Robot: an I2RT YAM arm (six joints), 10 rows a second.
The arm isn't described. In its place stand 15 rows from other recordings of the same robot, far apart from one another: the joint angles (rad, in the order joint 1, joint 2, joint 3, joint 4, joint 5, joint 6), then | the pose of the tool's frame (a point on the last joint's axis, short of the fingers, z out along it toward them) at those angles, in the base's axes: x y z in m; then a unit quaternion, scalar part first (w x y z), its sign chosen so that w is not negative.
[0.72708, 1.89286, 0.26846, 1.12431, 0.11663, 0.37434] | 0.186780 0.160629 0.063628 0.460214 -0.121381 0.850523 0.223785
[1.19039, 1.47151, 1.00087, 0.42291, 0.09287, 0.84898] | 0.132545 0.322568 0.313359 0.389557 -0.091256 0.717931 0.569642
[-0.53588, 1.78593, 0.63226, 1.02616, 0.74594, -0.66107] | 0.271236 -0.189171 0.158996 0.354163 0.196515 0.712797 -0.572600
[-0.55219, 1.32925, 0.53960, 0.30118, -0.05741, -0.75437] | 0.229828 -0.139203 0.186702 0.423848 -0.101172 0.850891 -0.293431
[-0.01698, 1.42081, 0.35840, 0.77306, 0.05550, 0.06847] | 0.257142 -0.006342 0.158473 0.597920 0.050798 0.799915 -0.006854
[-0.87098, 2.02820, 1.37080, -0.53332, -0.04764, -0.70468] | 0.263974 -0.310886 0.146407 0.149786 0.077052 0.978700 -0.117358
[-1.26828, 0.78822, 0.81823, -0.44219, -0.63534, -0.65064] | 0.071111 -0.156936 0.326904 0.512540 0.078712 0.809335 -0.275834
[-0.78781, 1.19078, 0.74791, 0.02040, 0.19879, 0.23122] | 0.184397 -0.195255 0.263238 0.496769 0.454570 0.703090 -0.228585
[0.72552, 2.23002, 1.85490, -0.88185, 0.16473, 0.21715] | 0.352013 0.304392 0.184460 0.175658 -0.235082 0.955970 -0.001683
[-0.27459, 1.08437, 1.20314, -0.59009, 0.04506, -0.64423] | 0.221304 -0.064008 0.385739 0.459656 -0.145084 0.840090 -0.248829
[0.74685, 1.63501, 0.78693, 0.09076, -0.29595, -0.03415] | 0.229614 0.226710 0.158661 0.319472 -0.399712 0.817793 0.263405
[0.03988, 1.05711, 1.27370, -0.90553, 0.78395, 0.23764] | 0.194083 -0.017412 0.391609 0.438404 0.244745 0.815589 -0.287603
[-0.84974, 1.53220, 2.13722, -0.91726, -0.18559, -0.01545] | 0.190388 -0.206660 0.532524 0.563450 0.276276 0.758043 -0.177668
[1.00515, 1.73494, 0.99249, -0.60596, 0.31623, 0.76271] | 0.174427 0.254101 0.147340 0.190486 -0.101334 0.976338 -0.014498
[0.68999, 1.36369, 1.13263, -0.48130, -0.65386, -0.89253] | 0.213993 0.204689 0.307321 0.421619 -0.706414 0.510277 0.250667
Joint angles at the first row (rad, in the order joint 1, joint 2, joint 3, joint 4, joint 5, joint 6):
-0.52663, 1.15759, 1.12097, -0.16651, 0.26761, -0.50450
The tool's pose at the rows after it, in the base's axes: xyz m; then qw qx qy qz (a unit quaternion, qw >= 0):
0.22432 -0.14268 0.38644 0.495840 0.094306 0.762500 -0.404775
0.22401 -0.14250 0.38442 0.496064 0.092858 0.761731 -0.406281
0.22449 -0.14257 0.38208 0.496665 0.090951 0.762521 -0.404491
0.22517 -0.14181 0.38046 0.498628 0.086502 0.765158 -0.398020
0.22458 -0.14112 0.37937 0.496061 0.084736 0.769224 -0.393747
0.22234 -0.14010 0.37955 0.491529 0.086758 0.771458 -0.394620
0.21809 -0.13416 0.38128 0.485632 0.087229 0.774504 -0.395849
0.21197 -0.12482 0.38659 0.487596 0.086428 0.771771 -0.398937
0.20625 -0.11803 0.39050 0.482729 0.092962 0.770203 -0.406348
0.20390 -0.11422 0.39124 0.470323 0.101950 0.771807 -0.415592
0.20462 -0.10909 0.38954 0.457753 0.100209 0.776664 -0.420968
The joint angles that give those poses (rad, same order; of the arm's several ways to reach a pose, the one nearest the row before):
-0.53046, 1.15149, 1.11942, -0.15657, 0.27255, -0.51023
-0.53046, 1.14805, 1.10799, -0.14553, 0.27254, -0.51442
-0.53047, 1.14805, 1.09923, -0.13829, 0.26720, -0.51481
-0.52853, 1.14806, 1.09542, -0.14058, 0.25311, -0.51213
-0.52815, 1.14574, 1.09500, -0.15468, 0.24739, -0.51022
-0.52814, 1.13813, 1.09503, -0.17072, 0.25465, -0.50984
-0.51364, 1.11639, 1.09501, -0.20389, 0.27563, -0.50946
-0.48924, 1.08244, 1.09580, -0.23099, 0.30117, -0.50870
-0.46941, 1.05652, 1.09922, -0.26072, 0.34275, -0.50527
-0.45224, 1.04736, 1.10343, -0.28782, 0.39311, -0.50221
-0.42516, 1.04465, 1.10341, -0.31110, 0.43431, -0.50717

